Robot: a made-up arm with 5 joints.
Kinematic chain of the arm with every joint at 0, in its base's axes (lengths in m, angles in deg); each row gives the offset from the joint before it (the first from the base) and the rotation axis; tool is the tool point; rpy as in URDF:
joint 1: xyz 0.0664 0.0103 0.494 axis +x
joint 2: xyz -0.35 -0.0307 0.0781 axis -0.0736 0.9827 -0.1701
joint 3: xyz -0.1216 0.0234 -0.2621 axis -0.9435 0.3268 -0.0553
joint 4: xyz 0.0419 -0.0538 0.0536 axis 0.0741 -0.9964 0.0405
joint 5: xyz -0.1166 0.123 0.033 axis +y
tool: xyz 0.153 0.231 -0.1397 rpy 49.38 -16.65 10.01
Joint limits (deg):
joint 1: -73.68..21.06
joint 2: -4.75..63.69
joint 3: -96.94..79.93
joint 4: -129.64..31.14
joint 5: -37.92..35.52
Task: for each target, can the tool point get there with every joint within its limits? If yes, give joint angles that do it. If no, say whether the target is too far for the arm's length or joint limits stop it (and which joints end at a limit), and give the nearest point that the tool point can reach.
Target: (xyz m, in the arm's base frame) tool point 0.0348 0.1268 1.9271
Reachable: no: too far | nearest point -0.4022 0.0412 0.8747 | short by 1.143 m
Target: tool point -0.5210 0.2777 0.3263
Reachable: yes | joints -40.60 56.65 -21.68 -66.23 -1.41
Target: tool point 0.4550 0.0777 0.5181
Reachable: no: joint limits stop it (at a limit: joint 2, joint 5) | nearest point -0.2539 0.1804 0.5548 | short by 0.717 m
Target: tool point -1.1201 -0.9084 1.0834
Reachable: no: too far | nearest point -0.7097 -0.3512 0.4350 | short by 0.948 m
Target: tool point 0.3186 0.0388 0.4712
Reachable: no: joint limits stop it (at a limit: joint 1, joint 2, joint 5) | nearest point -0.2542 0.1820 0.4424 | short by 0.591 m
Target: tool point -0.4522 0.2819 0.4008
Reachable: yes | joints -47.94 46.73 -58.60 -39.87 13.08
